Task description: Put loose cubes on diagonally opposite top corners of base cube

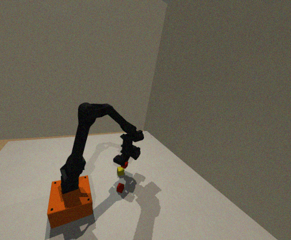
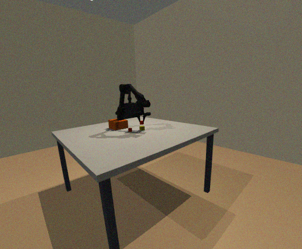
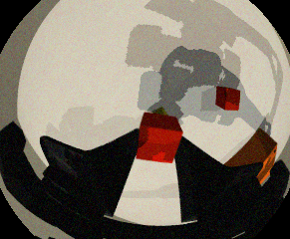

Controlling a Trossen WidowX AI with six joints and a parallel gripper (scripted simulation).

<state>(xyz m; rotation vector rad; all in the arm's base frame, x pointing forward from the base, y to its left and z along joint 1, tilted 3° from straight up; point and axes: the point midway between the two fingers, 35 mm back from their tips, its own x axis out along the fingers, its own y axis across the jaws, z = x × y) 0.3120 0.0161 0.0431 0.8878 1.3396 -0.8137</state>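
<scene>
My gripper tip is 6 cm above the yellow cube, 2 cm to the right of it and 1 cm past it. Also, from my gripper tip: red cube right at my gripper tip.
</scene>
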